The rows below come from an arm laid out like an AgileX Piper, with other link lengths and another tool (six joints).
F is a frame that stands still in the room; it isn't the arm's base.
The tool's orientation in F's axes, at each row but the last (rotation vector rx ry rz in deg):
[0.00 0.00 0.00]
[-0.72 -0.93 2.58]
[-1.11 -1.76 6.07]
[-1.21 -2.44 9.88]
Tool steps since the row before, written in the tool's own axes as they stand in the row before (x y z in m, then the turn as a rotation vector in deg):
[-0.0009 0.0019 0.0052 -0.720 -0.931 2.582]
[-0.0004 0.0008 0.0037 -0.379 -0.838 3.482]
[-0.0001 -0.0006 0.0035 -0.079 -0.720 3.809]
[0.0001 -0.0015 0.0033 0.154 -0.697 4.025]
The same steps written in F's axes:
[-0.0009 0.0019 0.0052 -0.720 -0.931 2.582]
[-0.0005 0.0008 0.0037 -0.398 -0.812 3.486]
[-0.0001 -0.0005 0.0035 -0.123 -0.657 3.819]
[0.0002 -0.0014 0.0033 0.093 -0.590 4.044]

